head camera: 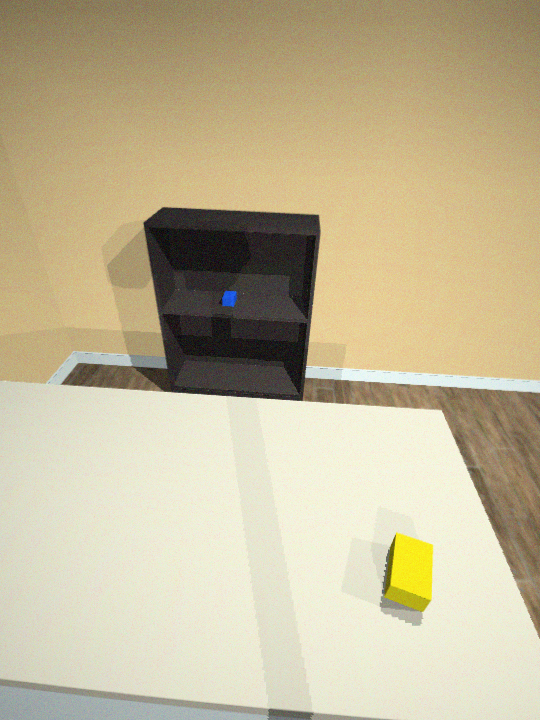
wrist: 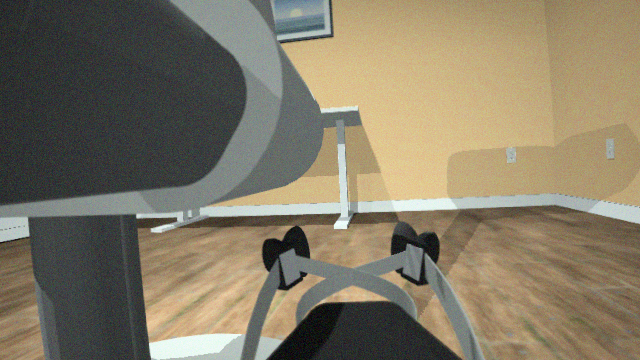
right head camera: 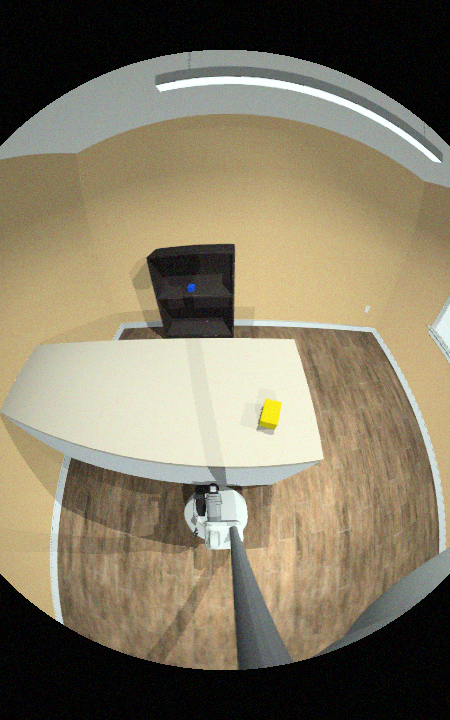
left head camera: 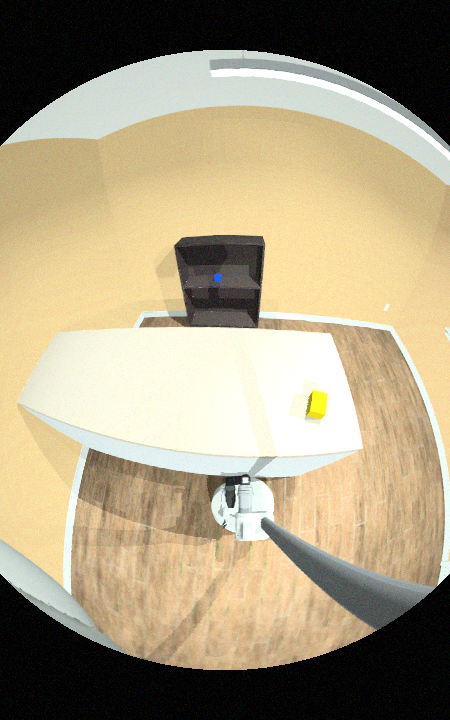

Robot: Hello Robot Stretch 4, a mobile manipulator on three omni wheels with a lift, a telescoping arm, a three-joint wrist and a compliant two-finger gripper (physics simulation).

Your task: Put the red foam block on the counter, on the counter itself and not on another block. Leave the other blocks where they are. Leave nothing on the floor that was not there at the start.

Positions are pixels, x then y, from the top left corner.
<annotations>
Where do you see a dark shelf unit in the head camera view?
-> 270, 253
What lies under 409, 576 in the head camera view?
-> A yellow block.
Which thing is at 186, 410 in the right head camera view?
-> A cream counter.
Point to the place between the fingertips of my gripper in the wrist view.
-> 349, 244
</annotations>
